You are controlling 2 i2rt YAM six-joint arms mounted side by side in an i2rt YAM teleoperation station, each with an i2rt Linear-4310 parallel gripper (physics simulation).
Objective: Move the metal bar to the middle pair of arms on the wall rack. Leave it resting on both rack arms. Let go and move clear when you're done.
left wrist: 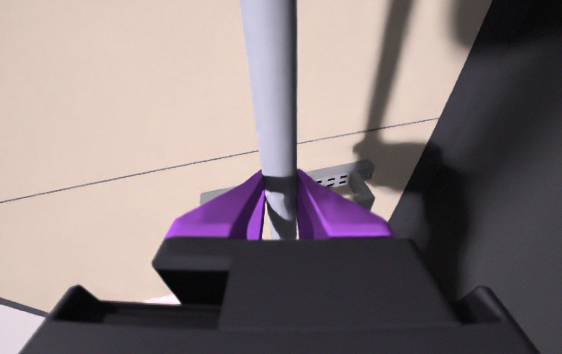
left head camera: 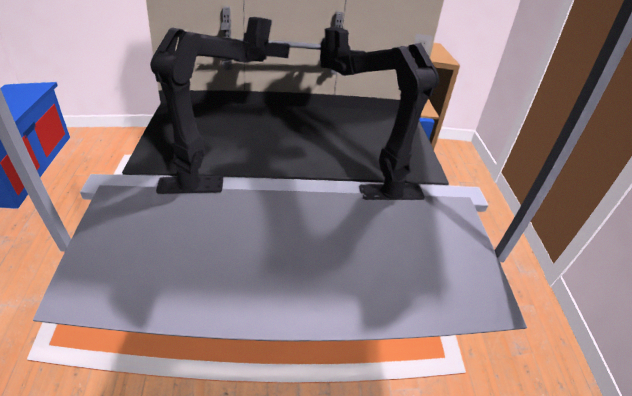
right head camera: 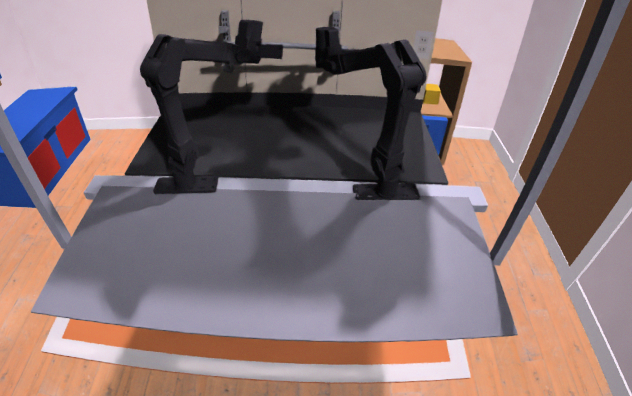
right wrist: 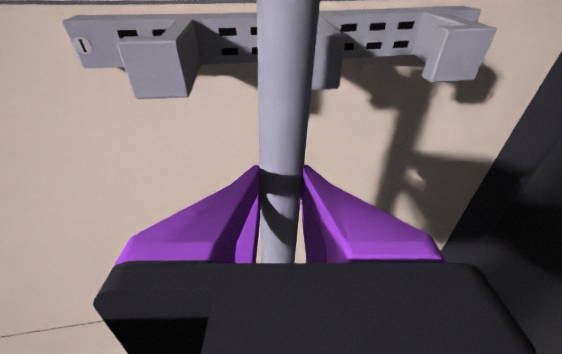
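Note:
The metal bar [left head camera: 305,45] [right head camera: 297,45] [left wrist: 275,90] [right wrist: 285,100] is a long grey rod, held roughly level near the wall. My left gripper [left wrist: 280,176] is shut on the bar, its purple fingertips on either side. My right gripper [right wrist: 280,176] is shut on it too. In the right wrist view, a rack upright [right wrist: 100,45] carries several arms; the bar crosses in front of the middle rack arm [right wrist: 327,65] and partly hides it. I cannot tell whether they touch. In the left wrist view, another upright [left wrist: 332,176] lies behind the fingers, its middle arm hidden.
In the right wrist view, an upper arm [right wrist: 155,67] and a lower arm [right wrist: 457,54] stand on either side of the bar. A black mat [left head camera: 300,150] [right head camera: 300,155] lies below my arms. A wooden shelf [left head camera: 447,57] [right head camera: 452,52] stands at the back right.

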